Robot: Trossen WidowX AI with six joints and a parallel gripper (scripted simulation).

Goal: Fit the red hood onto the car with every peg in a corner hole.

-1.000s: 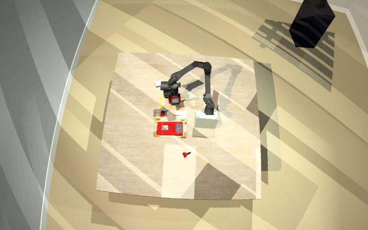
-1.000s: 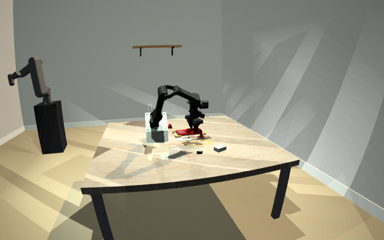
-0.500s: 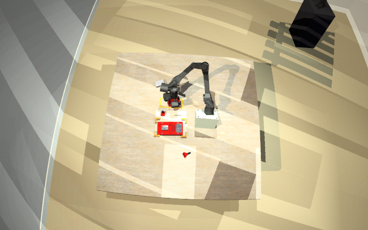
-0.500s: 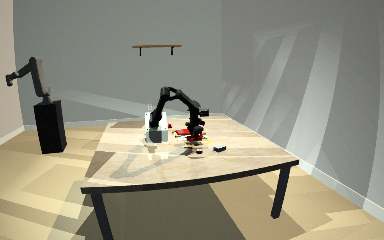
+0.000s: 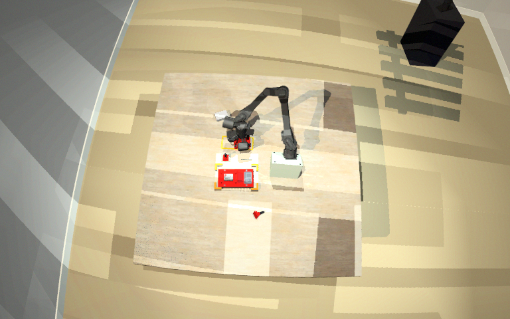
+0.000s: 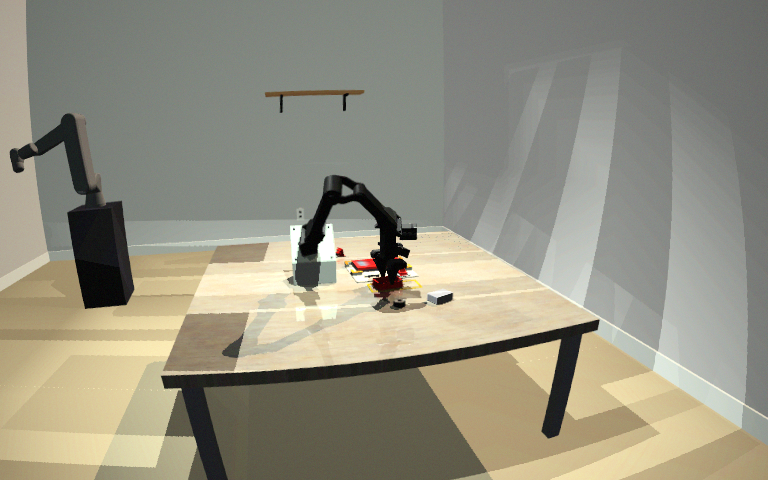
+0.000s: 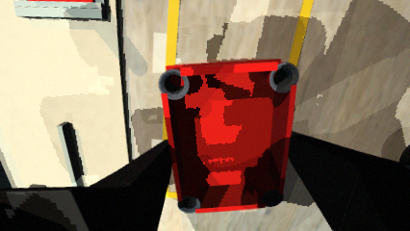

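Now: gripper tip 10 mm above the red hood. From my gripper tip the other things lie so: small wheel: 180 mm to the right, 30 mm behind, 10 mm below; then engine block: 230 mm to the left, 90 mm ahead.
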